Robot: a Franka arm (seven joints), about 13 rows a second.
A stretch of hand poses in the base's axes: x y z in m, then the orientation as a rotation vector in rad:
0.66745, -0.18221, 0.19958, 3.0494, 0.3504, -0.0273
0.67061, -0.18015, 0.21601, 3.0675, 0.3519, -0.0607
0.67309, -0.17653, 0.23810, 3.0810, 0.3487, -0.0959
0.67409, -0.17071, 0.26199, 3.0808, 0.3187, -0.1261
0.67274, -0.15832, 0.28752, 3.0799, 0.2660, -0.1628
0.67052, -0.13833, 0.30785, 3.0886, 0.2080, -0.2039
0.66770, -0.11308, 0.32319, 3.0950, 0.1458, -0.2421
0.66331, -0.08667, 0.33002, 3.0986, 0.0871, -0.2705
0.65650, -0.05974, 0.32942, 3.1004, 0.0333, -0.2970
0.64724, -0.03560, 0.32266, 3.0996, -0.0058, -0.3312
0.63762, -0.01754, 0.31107, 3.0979, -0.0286, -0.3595
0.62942, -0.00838, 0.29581, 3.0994, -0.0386, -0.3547
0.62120, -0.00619, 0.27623, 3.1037, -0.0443, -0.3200
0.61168, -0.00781, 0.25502, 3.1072, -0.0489, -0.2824
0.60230, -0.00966, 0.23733, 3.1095, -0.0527, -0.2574
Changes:
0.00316, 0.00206, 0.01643, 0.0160, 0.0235, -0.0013
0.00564, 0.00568, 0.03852, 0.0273, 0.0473, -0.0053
0.00664, 0.01150, 0.06241, 0.0226, 0.0657, -0.0252
0.00529, 0.02389, 0.08794, 0.0155, 0.0877, -0.0598
0.00307, 0.04388, 0.10827, 0.0189, 0.1132, -0.0985
0.00025, 0.06913, 0.12361, 0.0213, 0.1367, -0.1396
-0.00414, 0.09554, 0.13044, 0.0226, 0.1538, -0.1780
-0.01095, 0.12247, 0.12984, 0.0235, 0.1699, -0.2131
-0.02021, 0.14661, 0.12308, 0.0232, 0.1911, -0.2389
-0.02983, 0.16467, 0.11149, 0.0225, 0.2089, -0.2541
-0.03803, 0.17383, 0.09623, 0.0239, 0.2056, -0.2604
-0.04625, 0.17602, 0.07665, 0.0271, 0.1833, -0.2634
-0.05577, 0.17440, 0.05544, 0.0298, 0.1591, -0.2657
-0.06515, 0.17255, 0.03775, 0.0319, 0.1430, -0.2677

